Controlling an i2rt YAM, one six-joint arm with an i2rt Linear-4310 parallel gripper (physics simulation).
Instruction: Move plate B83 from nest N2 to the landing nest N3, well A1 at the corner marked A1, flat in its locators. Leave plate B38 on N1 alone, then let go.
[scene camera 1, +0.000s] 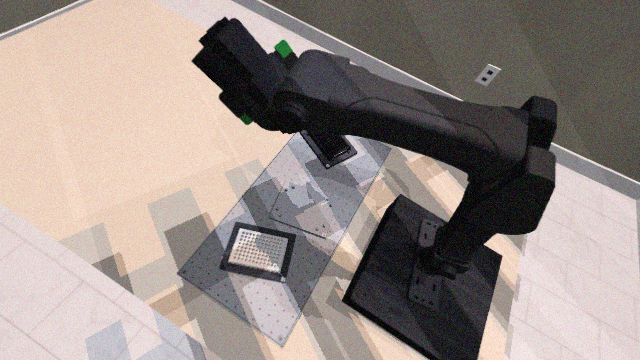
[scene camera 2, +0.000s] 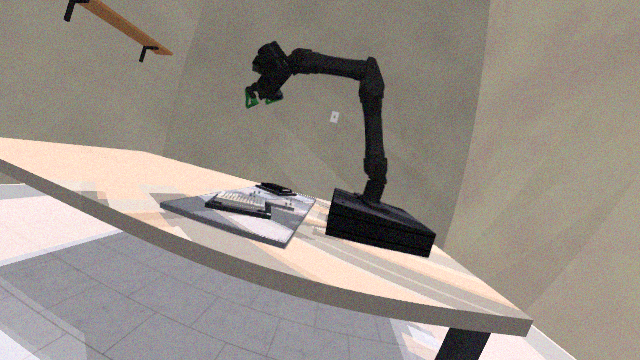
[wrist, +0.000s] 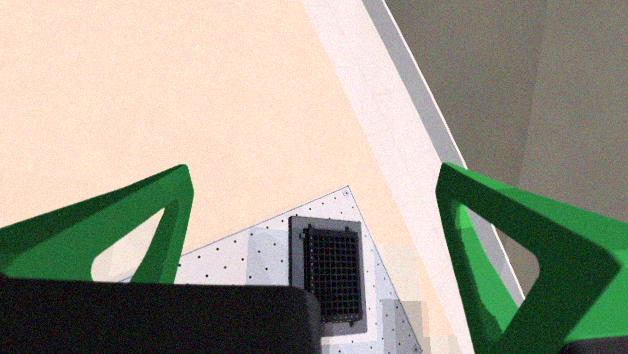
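Observation:
A white well plate (scene camera 1: 260, 250) (scene camera 2: 240, 199) sits in a dark-framed nest (scene camera 1: 250, 273) near one end of the perforated board. A black well plate (wrist: 336, 275) sits in another dark nest (scene camera 1: 344, 159) (wrist: 297, 245) at the far end; the arm partly covers it in scene camera 1. Between them is a clear nest (scene camera 1: 285, 216) with small locator pins and no plate on it. Nest and plate labels, and the A1 marks, are too small to read. My gripper (scene camera 1: 265, 84) (scene camera 2: 260, 104) (wrist: 314, 177) is open and empty, high above the table, with its green fingers wide apart.
The perforated board (scene camera 1: 270, 310) (scene camera 2: 280, 234) (wrist: 220, 260) lies on the table (scene camera 1: 125, 125) (scene camera 2: 60, 160). The arm's black base block (scene camera 1: 380, 300) (scene camera 2: 380, 230) stands beside the board. A wooden wall shelf (scene camera 2: 125, 27) is at the upper left in scene camera 2.

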